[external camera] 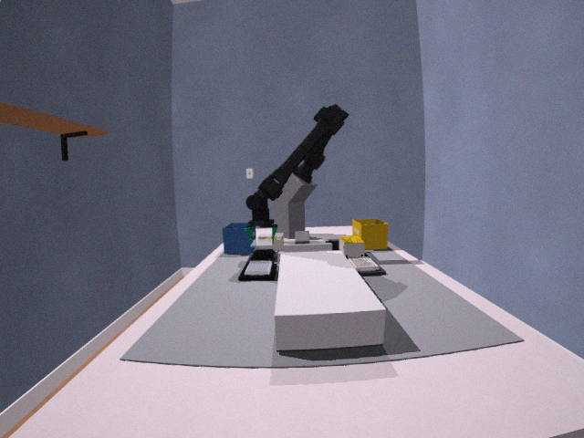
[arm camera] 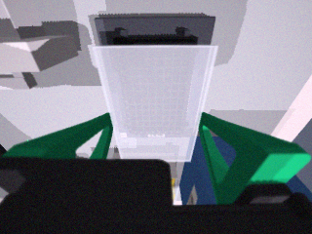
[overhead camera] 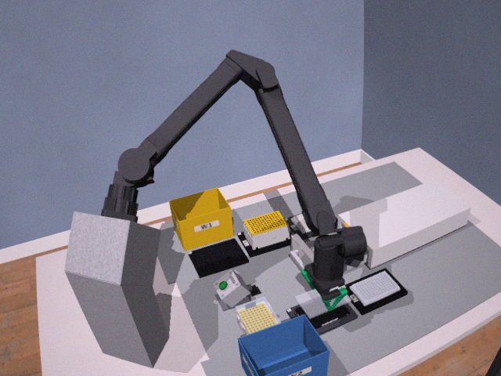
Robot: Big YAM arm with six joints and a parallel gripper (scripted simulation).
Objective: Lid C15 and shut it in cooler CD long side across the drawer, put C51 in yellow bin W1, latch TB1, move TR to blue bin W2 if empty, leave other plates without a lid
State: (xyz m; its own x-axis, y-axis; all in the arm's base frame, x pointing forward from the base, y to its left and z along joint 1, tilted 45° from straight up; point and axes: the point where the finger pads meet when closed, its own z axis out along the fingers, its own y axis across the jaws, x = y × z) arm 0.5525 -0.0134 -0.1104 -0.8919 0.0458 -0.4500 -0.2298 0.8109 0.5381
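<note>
Right now the black plate is 5 cm below my hand. The rest, counted from my hand: blue bin W2: 17 cm to the right, 14 cm behind, 4 cm below; then tip box TB1: 18 cm behind, 3 cm below, 2 cm to the right; then clear plate lid: right at my hand.
</note>
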